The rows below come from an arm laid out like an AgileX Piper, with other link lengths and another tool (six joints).
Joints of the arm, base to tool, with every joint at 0 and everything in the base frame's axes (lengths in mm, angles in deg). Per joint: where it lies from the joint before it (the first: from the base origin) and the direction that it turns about. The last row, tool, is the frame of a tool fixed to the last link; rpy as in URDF.
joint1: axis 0 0 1 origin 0 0 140.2
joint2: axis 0 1 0 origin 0 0 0
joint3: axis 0 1 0 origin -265.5 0 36.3
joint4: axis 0.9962 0 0.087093 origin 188.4 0 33.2
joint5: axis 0 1 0 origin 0 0 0
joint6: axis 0.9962 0 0.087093 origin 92.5 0 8.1
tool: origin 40.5 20 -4.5 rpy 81.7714 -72.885 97.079
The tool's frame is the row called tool.
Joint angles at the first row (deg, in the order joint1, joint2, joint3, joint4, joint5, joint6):
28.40 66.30 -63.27 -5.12 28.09 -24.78
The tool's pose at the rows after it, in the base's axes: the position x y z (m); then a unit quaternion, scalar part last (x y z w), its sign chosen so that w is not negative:
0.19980, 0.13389, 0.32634, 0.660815, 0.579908, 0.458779, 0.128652
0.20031, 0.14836, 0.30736, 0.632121, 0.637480, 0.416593, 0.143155
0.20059, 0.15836, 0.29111, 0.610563, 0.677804, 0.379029, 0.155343
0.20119, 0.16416, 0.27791, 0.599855, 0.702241, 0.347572, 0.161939
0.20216, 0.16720, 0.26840, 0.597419, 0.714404, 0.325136, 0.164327
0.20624, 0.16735, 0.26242, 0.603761, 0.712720, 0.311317, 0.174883
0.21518, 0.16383, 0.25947, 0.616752, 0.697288, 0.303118, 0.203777
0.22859, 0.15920, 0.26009, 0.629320, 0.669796, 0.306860, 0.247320
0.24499, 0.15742, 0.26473, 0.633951, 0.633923, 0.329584, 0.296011
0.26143, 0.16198, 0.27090, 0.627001, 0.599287, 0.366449, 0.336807
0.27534, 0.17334, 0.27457, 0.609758, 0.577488, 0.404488, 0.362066
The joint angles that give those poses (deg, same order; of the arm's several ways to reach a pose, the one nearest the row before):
33.58 70.49 -63.27 -9.14 29.79 -27.77
37.88 74.24 -63.27 -13.25 31.54 -28.90
40.93 77.45 -63.27 -16.55 33.21 -29.30
42.61 80.04 -63.27 -18.38 34.67 -29.46
43.37 81.92 -63.28 -19.26 35.67 -29.30
43.64 83.39 -63.37 -22.15 36.27 -26.48
43.69 84.77 -63.61 -28.98 37.02 -19.80
43.70 86.18 -63.91 -39.31 37.59 -9.87
43.86 87.78 -64.27 -52.38 37.63 2.73
44.36 89.87 -64.83 -66.34 37.50 16.28
45.14 92.59 -65.72 -78.70 37.31 28.02

